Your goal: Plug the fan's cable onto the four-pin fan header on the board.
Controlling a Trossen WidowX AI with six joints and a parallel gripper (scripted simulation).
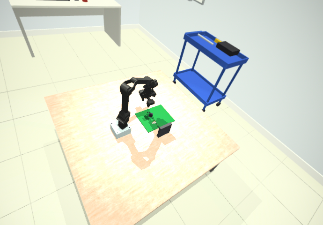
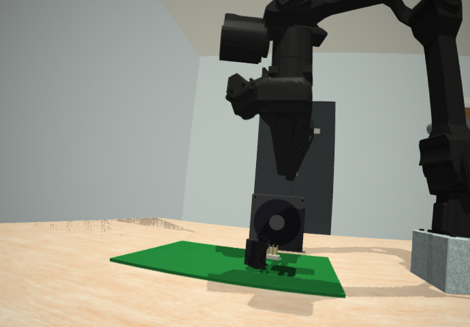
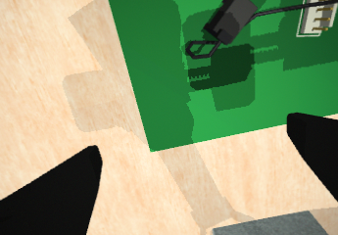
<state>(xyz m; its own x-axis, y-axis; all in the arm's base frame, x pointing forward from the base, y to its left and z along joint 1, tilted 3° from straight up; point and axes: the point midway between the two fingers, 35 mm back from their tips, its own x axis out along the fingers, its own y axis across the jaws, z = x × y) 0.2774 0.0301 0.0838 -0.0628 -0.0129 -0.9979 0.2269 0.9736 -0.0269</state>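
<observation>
My gripper tip is 11 cm above the black plug, 6 cm to the left of it and 3 cm short of it. The rest, counted from my gripper tip: white four-pin header 14 cm to the right, 13 cm below; green board 15 cm below, 9 cm to the right, 6 cm ahead; black fan 27 cm to the right, 7 cm below, 2 cm behind.
</observation>
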